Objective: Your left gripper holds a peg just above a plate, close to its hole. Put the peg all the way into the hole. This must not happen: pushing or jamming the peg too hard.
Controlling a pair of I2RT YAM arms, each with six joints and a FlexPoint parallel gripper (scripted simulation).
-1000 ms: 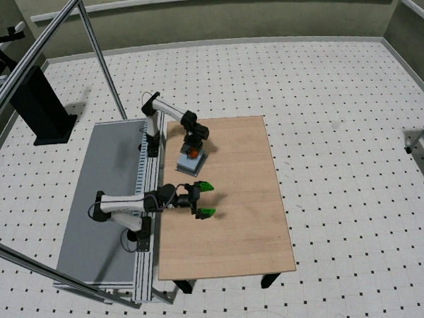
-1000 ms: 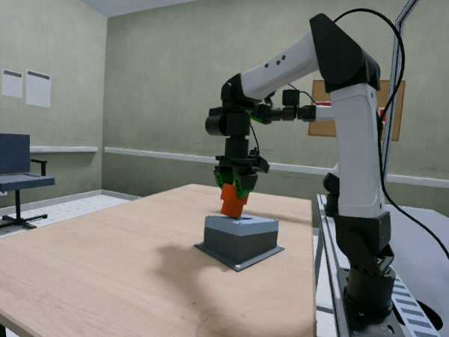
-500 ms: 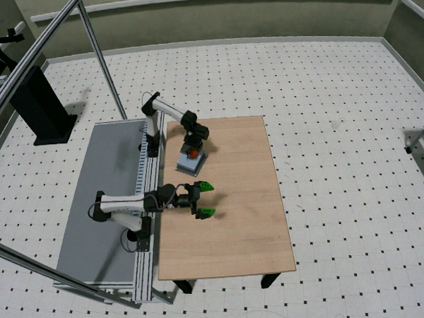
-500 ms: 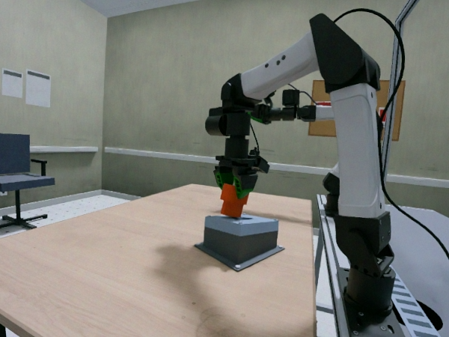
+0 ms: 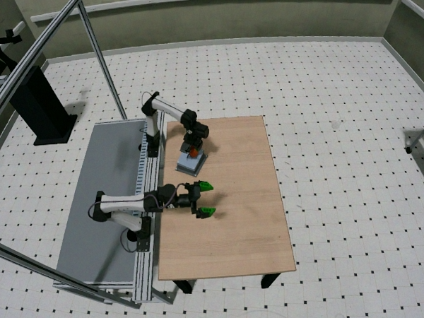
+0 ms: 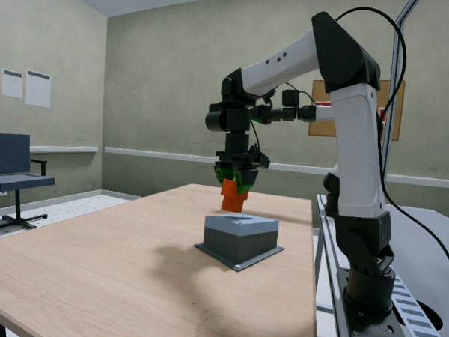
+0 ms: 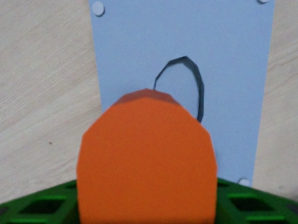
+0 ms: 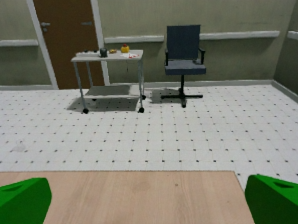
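The light blue plate lies 30 mm behind my left hand and 90 mm below it. The rest, counted from my left hand: flanged base 30 mm behind, 110 mm below; then orange peg 20 mm below.
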